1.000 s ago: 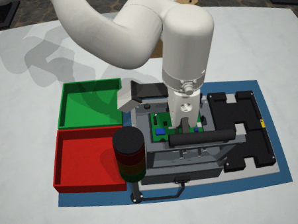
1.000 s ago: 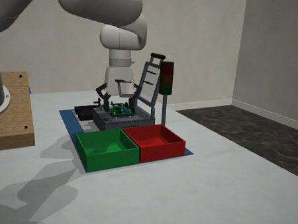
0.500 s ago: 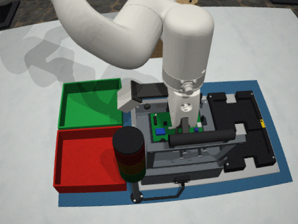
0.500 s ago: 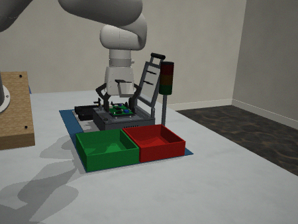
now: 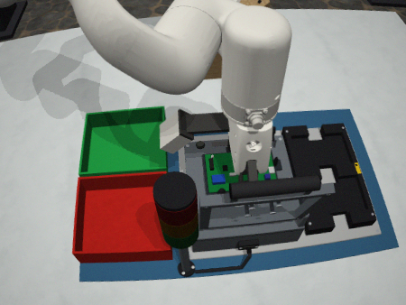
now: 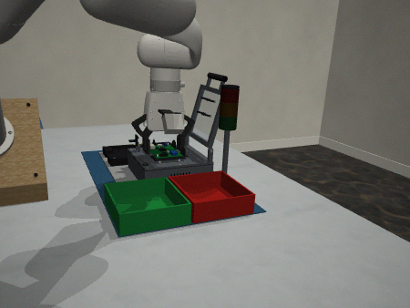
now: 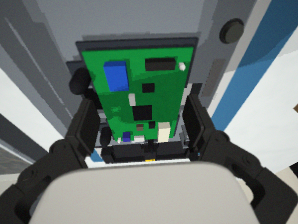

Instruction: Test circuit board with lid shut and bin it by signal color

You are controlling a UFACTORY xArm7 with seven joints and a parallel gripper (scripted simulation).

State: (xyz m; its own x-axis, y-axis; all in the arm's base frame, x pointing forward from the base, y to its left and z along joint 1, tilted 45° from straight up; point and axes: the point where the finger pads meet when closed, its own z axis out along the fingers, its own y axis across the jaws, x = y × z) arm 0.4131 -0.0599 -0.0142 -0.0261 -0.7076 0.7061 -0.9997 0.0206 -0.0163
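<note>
My hand is right at the green circuit board. Round my hand: tester plate (1 cm to the left, 1 cm below); tester lid (12 cm ahead, 10 cm above); latch hook (6 cm to the left, 6 cm behind, 1 cm above).
</note>
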